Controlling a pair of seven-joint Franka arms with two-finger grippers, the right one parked.
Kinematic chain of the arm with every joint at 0, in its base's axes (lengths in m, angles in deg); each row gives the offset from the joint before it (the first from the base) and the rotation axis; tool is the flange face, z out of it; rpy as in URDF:
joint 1: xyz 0 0 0.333 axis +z
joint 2: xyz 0 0 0 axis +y
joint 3: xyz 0 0 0.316 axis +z
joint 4: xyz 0.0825 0 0 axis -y
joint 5: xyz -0.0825 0 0.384 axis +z
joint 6: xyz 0 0 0 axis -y
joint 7: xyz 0.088 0 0 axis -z
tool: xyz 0 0 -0.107 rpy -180 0 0
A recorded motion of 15 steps. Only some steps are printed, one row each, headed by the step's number.
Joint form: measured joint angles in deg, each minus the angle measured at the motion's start. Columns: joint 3, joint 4, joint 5, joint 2, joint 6, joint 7, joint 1.
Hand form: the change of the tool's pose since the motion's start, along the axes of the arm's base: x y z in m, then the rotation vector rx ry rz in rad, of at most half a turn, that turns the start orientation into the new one. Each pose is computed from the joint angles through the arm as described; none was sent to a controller.
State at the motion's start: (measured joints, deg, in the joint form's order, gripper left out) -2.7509 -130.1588 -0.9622 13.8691 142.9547 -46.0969 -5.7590
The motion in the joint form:
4: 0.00 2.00 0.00 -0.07 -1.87 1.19 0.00
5: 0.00 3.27 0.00 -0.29 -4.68 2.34 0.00
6: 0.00 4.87 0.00 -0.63 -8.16 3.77 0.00
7: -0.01 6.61 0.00 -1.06 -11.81 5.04 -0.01
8: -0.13 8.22 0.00 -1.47 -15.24 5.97 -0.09
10: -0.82 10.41 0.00 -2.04 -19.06 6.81 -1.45
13: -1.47 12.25 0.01 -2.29 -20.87 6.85 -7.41
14: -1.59 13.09 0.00 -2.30 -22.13 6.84 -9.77
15: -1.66 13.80 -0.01 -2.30 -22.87 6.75 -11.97
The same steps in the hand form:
4: 0.0092 -0.0013 0.0112 -0.0013 -0.0038 -0.0211
5: 0.0120 -0.0018 0.0178 0.0008 0.0187 -0.0419
6: 0.0153 -0.0023 0.0271 0.0025 0.0450 -0.0679
7: 0.0187 -0.0031 0.0383 0.0038 0.0704 -0.0914
8: 0.0211 -0.0054 0.0491 0.0045 0.0947 -0.1120
10: 0.0223 -0.0258 0.0655 0.0044 0.1130 -0.1633
13: 0.0124 -0.0901 0.0791 0.0079 0.1082 -0.2797
14: 0.0062 -0.1139 0.0839 0.0108 0.1153 -0.3230
15: 0.0001 -0.1357 0.0882 0.0129 0.1158 -0.3611

